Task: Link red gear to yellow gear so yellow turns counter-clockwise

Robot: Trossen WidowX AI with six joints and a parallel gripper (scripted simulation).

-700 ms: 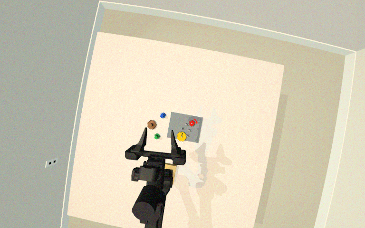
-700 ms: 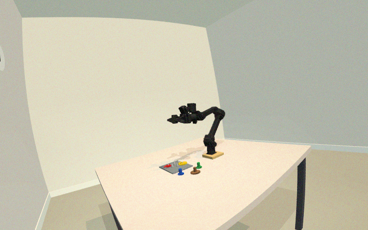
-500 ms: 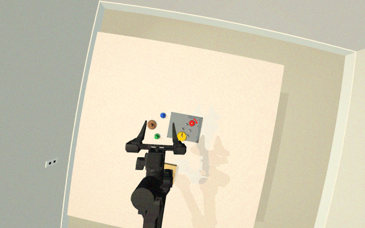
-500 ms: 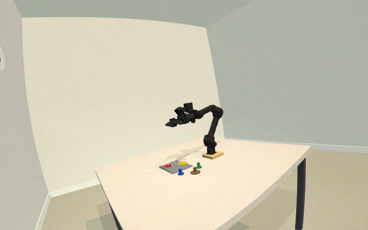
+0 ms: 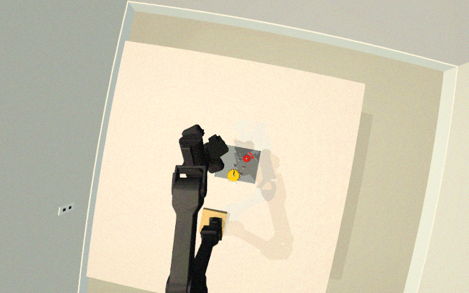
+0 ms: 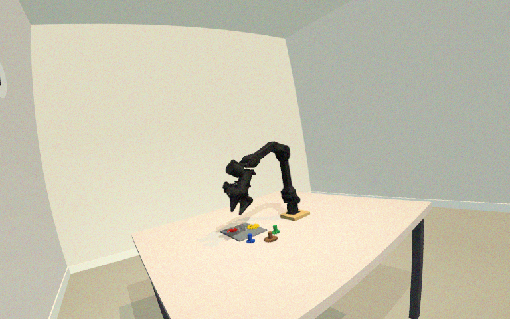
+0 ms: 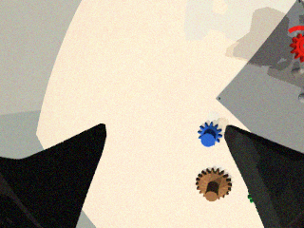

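Right now the blue gear is 14 cm below my gripper tip, 4 cm behind it and 2 cm to the left of it. The rest, counted from my gripper tip: brown gear (14 cm below, 10 cm behind, 9 cm to the left); green gear (18 cm behind, 14 cm below, 5 cm to the left); red gear (17 cm to the right, 14 cm below, 8 cm behind).
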